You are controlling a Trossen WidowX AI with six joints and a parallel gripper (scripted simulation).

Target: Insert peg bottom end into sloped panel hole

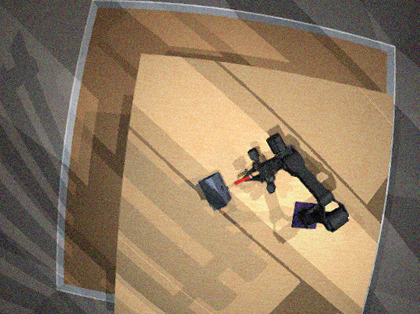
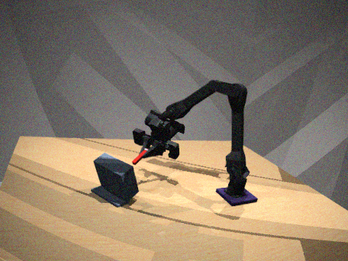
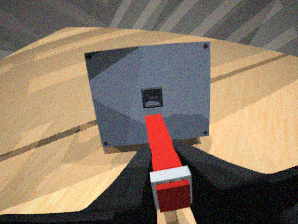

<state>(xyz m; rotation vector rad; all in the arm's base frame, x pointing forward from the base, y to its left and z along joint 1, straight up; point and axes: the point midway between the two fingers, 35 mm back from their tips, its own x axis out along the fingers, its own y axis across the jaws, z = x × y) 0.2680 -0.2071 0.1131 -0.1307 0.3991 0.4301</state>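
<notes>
The panel lies 11 cm ahead of my gripper tip, 4 cm to the left of it and 4 cm below it. Also, from my gripper tip: red peg 1 cm behind, 1 cm to the right, 1 cm above.
</notes>
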